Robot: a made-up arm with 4 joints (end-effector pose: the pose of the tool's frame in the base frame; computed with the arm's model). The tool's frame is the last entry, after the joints.
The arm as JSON. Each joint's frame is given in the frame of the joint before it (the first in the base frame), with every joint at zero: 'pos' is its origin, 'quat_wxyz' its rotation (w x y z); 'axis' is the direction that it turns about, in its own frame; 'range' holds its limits. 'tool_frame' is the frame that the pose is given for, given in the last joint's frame.
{
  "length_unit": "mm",
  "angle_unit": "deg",
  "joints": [
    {
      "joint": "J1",
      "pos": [
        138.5,
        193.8,
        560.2
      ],
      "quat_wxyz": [
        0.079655,
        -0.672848,
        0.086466,
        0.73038
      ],
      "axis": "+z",
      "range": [
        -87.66,
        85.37
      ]
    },
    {
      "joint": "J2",
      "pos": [
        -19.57,
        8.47,
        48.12
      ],
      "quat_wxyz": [
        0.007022,
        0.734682,
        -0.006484,
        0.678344
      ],
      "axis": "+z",
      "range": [
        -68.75,
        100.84
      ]
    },
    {
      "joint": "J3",
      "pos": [
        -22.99,
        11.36,
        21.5
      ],
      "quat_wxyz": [
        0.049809,
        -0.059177,
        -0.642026,
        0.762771
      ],
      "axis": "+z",
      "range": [
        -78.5,
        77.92
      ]
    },
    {
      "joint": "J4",
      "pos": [
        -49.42,
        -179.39,
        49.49
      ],
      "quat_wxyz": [
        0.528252,
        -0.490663,
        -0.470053,
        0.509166
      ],
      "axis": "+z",
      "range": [
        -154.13,
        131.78
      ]
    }
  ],
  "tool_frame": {
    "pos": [
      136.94,
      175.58,
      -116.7
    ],
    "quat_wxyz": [
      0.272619,
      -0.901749,
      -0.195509,
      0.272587
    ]
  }
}
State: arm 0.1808 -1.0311 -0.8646 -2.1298
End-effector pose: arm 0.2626 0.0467 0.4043 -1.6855 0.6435 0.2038
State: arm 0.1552 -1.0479 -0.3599 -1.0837
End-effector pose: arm 0.2114 0.2470 0.5456 -1.6215 -0.6718 -0.1088
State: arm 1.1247 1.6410 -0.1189 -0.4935
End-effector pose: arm 0.1551 0.1696 0.6569 1.4279 -0.1517 1.6033
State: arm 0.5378 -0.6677 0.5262 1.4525
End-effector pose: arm 0.1563 0.3148 0.2081 0.8864 1.6808 0.7072
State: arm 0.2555 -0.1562 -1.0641 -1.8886
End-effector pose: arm 0.1206 -0.0259 0.4734 -1.6697 1.1592 -0.4062
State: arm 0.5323 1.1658 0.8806 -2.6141
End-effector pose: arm -0.0437 -0.1258 0.6413 -0.2670 -0.6013 -2.0171
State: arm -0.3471 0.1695 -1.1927 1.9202
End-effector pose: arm -0.1806 0.4111 0.4000 1.7021 2.4266 -0.1987
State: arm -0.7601 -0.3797 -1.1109 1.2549
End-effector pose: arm -0.1444 0.4151 0.4742 -1.6946 -2.3270 -0.6055
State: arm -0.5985 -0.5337 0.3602 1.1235
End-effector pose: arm 0.1909 0.5276 0.5321 1.7738 1.1042 1.7875
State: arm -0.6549 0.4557 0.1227 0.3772
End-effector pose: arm 0.2844 0.3274 0.5878 -2.5204 0.0098 -1.5494
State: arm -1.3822 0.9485 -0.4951 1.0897
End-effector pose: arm 0.2891 0.4242 0.6890 -2.1699 -0.1191 -0.5715
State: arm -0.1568 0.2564 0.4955 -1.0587
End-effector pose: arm 0.1335 0.0926 0.6041 -1.1944 -0.0086 -1.9756
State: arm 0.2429 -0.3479 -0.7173 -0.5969
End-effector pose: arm 0.1710 0.2551 0.5270 -2.3074 -0.5091 -0.2430
